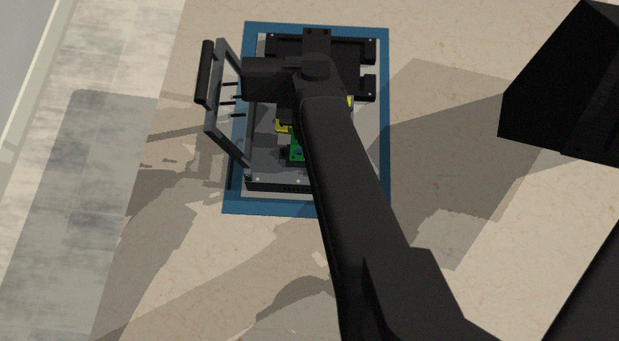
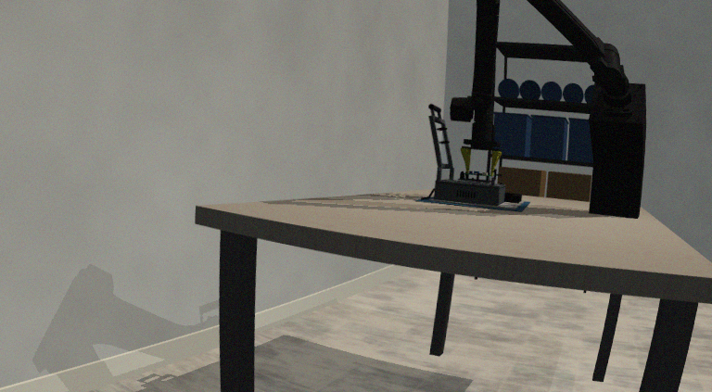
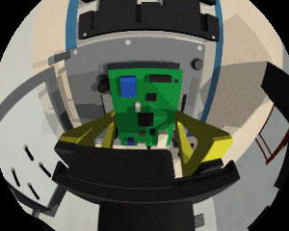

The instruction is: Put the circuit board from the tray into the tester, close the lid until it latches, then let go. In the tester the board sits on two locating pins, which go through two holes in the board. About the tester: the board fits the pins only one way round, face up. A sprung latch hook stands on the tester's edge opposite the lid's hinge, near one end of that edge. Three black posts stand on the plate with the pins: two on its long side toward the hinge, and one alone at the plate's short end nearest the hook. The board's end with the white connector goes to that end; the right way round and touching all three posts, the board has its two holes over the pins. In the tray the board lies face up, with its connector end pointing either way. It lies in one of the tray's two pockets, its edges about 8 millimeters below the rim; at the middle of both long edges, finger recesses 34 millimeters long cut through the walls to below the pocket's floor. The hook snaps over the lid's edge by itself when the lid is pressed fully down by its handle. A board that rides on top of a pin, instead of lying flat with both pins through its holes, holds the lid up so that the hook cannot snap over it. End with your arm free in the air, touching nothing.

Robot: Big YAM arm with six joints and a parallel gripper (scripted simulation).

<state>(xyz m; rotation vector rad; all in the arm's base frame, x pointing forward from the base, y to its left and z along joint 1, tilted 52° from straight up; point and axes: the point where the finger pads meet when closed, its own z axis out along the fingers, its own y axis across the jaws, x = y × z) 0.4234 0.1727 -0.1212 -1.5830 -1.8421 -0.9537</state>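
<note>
My gripper is now right at the green circuit board. From my hand the other things lie so: see-through lid 12 cm ahead, 9 cm above, 2 cm to the left.
</note>
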